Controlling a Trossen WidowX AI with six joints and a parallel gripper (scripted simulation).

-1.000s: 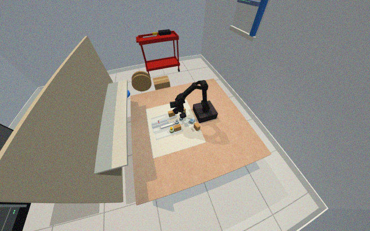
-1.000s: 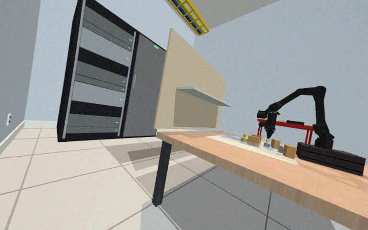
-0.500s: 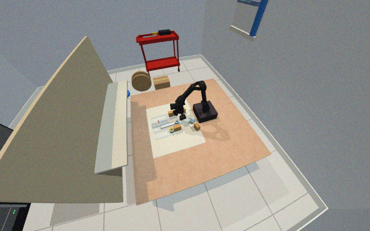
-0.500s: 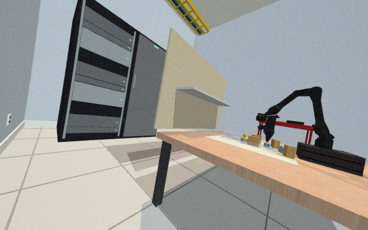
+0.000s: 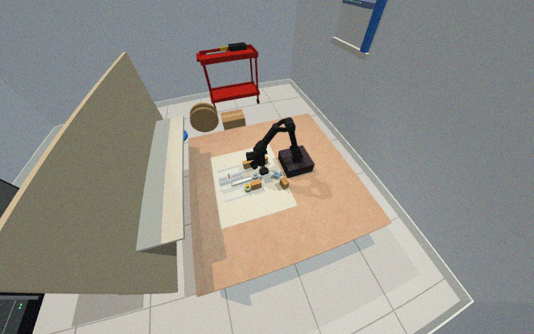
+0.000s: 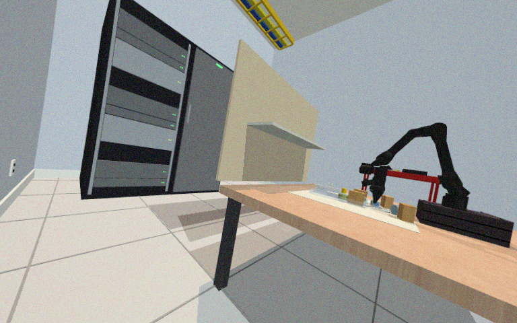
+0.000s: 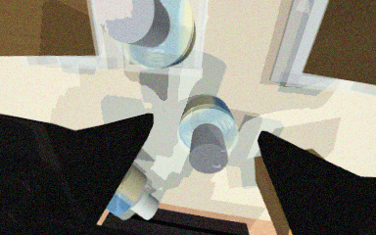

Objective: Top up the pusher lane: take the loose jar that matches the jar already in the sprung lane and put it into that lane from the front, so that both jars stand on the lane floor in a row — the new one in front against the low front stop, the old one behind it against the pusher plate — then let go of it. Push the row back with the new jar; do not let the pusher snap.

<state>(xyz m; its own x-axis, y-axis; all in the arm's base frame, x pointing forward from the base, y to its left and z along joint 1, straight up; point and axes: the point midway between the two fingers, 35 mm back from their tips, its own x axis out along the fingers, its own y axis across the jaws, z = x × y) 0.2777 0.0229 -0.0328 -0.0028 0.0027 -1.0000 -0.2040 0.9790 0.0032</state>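
Now: gripper tip 12 cm past the bluish jar and 4 cm to the right of it. From my gripper tip the other things lie so: lane 21 cm ahead, 7 cm to the left, 1 cm below.
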